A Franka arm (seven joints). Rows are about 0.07 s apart.
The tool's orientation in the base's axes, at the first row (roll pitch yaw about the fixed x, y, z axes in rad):
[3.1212 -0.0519 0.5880]
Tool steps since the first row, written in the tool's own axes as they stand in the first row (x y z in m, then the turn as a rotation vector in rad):
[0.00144 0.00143 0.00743 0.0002 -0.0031 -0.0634]
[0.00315 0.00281 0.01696 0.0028 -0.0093 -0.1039]
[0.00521 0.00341 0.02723 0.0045 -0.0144 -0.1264]
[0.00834 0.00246 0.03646 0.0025 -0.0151 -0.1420]
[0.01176 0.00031 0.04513 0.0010 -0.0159 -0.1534]
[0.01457 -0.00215 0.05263 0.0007 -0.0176 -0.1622]
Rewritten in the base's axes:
[0.00239 -0.00031 -0.00731 -0.0050 0.0019 0.0632]
[0.00510 -0.00039 -0.01671 -0.0085 0.0081 0.1037]
[0.00770 0.00037 -0.02685 -0.0111 0.0130 0.1261]
[0.01028 0.00300 -0.03592 -0.0140 0.0123 0.1416]
[0.01240 0.00679 -0.04444 -0.0163 0.0120 0.1529]
[0.01378 0.01048 -0.05184 -0.0180 0.0131 0.1616]

